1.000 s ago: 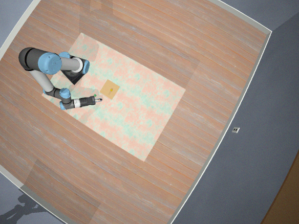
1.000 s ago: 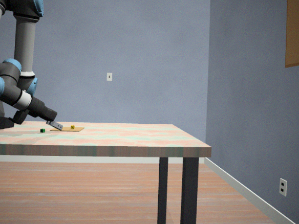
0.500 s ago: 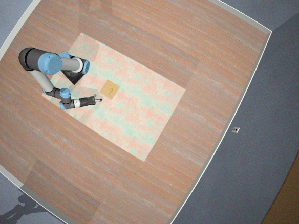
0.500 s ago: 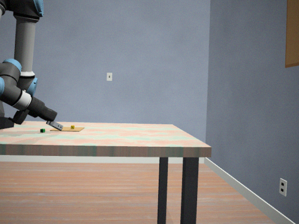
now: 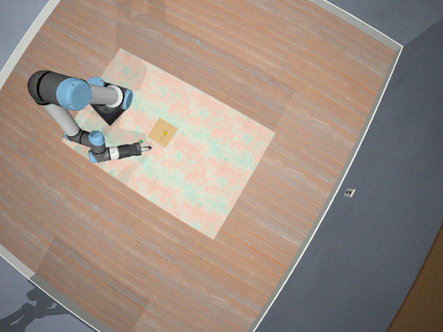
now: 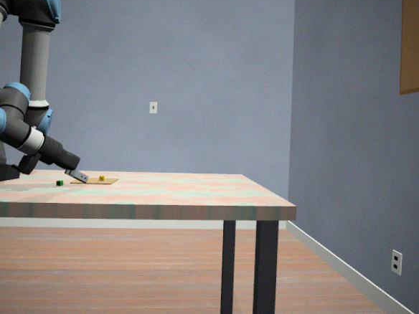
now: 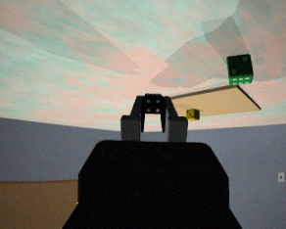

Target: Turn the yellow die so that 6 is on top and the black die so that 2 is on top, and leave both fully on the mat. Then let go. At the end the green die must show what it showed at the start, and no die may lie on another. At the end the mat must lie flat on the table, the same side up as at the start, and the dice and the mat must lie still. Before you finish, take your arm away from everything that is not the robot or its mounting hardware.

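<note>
Right now the green die is 70 mm behind my hand, 20 mm below it and 10 mm to the left of it. Round my hand: yellow die 130 mm to the left, 30 mm ahead, 20 mm below; black die 10 mm to the left, 10 mm below, 10 mm ahead; tan mat 130 mm to the left, 30 mm below, 10 mm ahead.
</note>
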